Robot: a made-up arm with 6 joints. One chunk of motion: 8 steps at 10 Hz.
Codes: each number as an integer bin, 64 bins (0 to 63) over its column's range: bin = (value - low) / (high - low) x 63, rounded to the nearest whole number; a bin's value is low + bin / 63 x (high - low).
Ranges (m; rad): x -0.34..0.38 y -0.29..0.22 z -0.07..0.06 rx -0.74..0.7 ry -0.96..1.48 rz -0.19..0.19
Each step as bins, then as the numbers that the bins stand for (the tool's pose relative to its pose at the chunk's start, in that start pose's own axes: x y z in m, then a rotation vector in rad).
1 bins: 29 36 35 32 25 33
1 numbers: -0.0086 0.0014 0.0022 -0.0086 0.0083 0.0090
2 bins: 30 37 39 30 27 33
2 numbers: 0.0029 0.0095 0.0105 -0.0543 0.0857 0.0090
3 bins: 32 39 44 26 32 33
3 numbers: 0.0257 0.0257 0.0208 -0.1457 0.2794 0.0090
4 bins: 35 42 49 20 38 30
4 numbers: 0.0600 0.0500 0.0311 -0.2829 0.5117 -0.0090
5 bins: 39 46 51 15 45 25
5 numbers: 0.1057 0.0824 0.0352 -0.3971 0.7829 -0.0392
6 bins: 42 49 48 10 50 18
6 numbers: 0.1400 0.1067 0.0290 -0.5114 0.9765 -0.0814
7 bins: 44 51 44 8 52 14
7 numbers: 0.1629 0.1229 0.0208 -0.5571 1.0540 -0.1056
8 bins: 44 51 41 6 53 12
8 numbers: 0.1629 0.1229 0.0146 -0.6029 1.0927 -0.1176
